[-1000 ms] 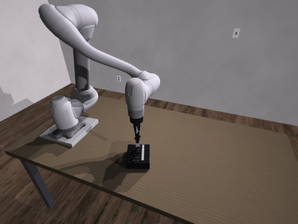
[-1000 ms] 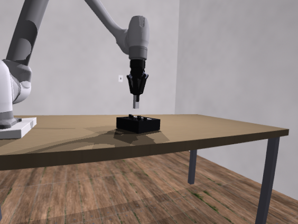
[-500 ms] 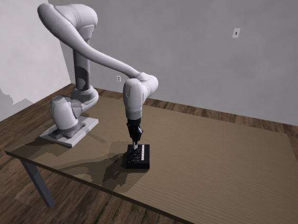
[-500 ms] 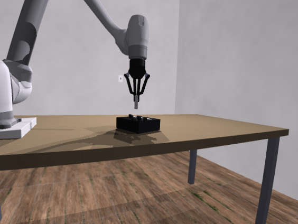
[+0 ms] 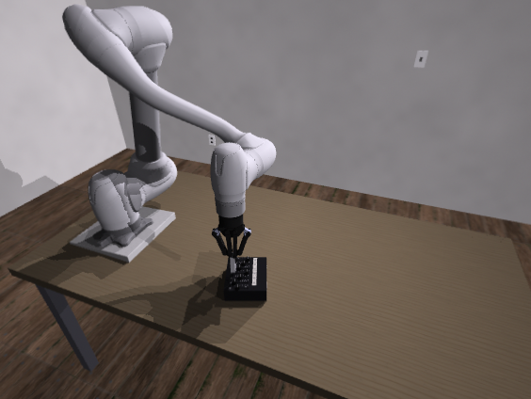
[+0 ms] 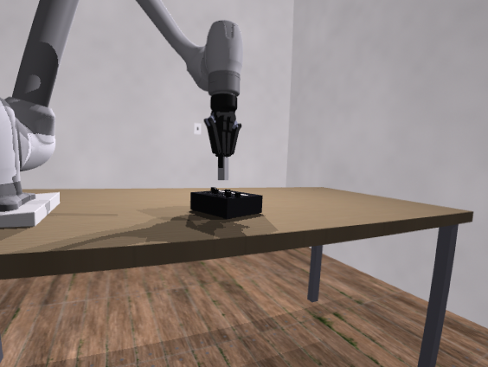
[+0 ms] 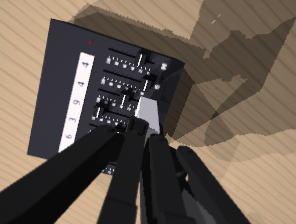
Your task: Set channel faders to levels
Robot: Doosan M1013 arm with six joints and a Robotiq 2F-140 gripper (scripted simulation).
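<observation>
Right now the channel 6 fader cap is 10 mm ahead of my hand, 20 mm to the right of it and 70 mm below it. From my hand the other things lie so: channel 5 fader cap: 20 mm ahead, 10 mm to the left, 70 mm below; then master fader cap: 30 mm ahead, 30 mm to the right, 70 mm below; then channel 3 fader cap: 50 mm to the left, 70 mm below.
</observation>
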